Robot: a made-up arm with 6 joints. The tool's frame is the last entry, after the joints.
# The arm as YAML. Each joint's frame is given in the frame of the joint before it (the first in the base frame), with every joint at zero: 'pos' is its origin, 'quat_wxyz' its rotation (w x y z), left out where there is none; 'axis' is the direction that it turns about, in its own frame. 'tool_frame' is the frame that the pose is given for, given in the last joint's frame.
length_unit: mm
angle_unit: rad
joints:
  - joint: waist
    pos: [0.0, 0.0, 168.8]
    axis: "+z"
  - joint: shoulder
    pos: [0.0, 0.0, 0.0]
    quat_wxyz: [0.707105, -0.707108, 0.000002, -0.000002]
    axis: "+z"
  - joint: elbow
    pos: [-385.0, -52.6, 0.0]
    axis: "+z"
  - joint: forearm
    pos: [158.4, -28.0, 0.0]
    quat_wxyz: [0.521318, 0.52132, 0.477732, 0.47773]
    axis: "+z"
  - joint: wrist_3
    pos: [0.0, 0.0, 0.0]
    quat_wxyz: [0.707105, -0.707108, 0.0, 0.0]
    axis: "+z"
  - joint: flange
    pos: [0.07, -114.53, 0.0]
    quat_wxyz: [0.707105, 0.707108, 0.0, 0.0]
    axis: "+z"
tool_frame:
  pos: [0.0, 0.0, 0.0]
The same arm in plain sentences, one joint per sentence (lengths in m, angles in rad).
The arm has six revolute joints in a row. What follows holds with every joint at zero, and every direction is one of the base frame's. Joint 1 lies 0.1688 m along +z from the base frame's origin and rotates about +z. Joint 2 lies at the same point as joint 1 and rotates about +y. Joint 3 lies 0.385 m along -x and 0.0526 m along +z from joint 2 and rotates about +y. Joint 4 lies 0.1584 m along +x and 0.028 m along +z from joint 3 and rotates about the direction (0.9962, 0, 0.0871). Joint 5 lies at the same point as joint 4 and rotates about +y. Joint 6 lies 0.1141 m along +x and 0.0099 m along +z from joint 5 and rotates about the direction (0.9962, 0, 0.0871). The tool frame, which is the frame that the pose is given for, lies at the same point as joint 6; its axes are the base frame's turned by roll 0, pitch 1.4836 and yaw -0.0001 rad (as in URDF: about the fixed x, then y, then z).
